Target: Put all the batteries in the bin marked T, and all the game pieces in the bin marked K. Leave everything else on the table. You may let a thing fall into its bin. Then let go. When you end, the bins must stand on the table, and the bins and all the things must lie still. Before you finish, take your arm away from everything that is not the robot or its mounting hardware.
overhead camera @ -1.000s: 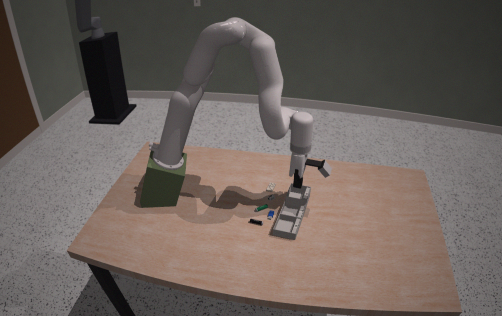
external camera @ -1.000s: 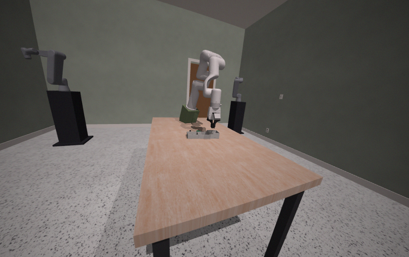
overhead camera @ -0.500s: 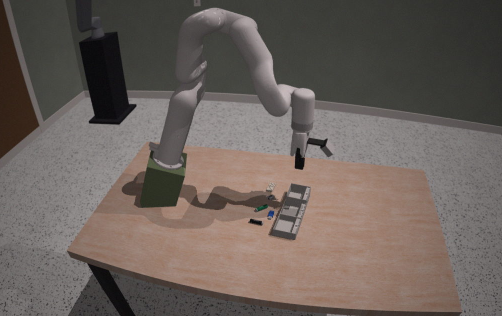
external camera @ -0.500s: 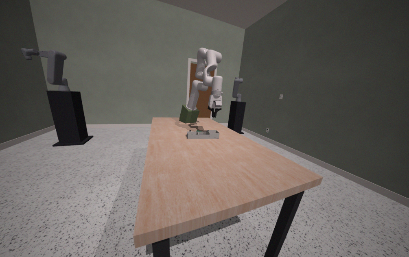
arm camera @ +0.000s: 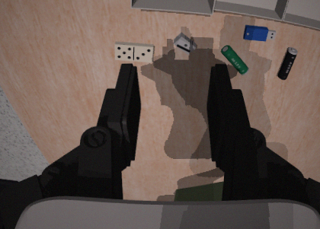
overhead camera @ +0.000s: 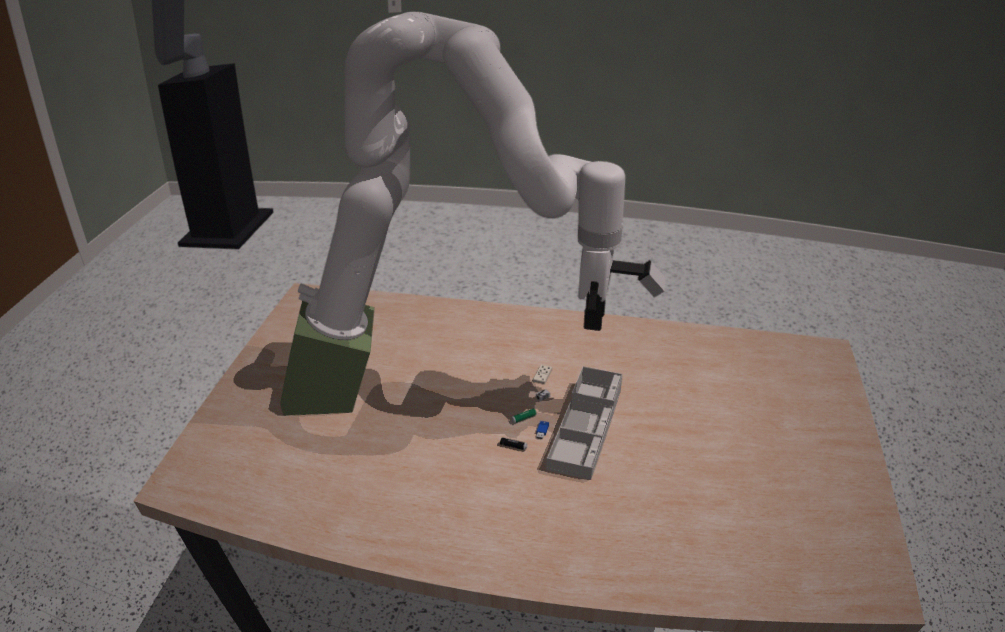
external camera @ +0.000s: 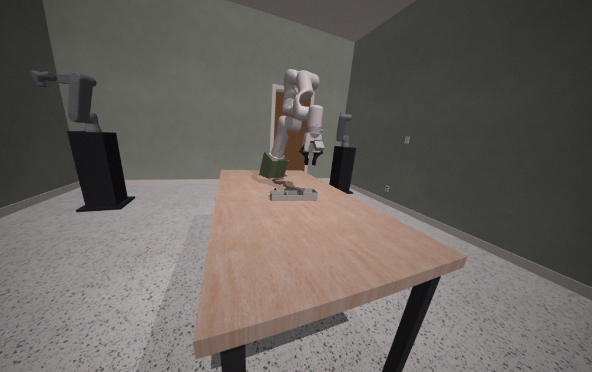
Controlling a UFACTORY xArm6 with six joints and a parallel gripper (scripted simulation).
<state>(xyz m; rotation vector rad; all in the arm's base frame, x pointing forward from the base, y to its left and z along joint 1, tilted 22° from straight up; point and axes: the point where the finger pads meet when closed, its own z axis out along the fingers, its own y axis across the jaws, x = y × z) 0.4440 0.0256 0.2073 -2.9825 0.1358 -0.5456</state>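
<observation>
My gripper is now 200 mm above the white domino, 100 mm past it and 60 mm to the right of it. The rest, counted from my hand: bin: 190 mm below, 90 mm to the right; then grey object: 200 mm below, 90 mm behind, 10 mm to the right; then blue item: 200 mm below, 110 mm to the right, 80 mm behind.
</observation>
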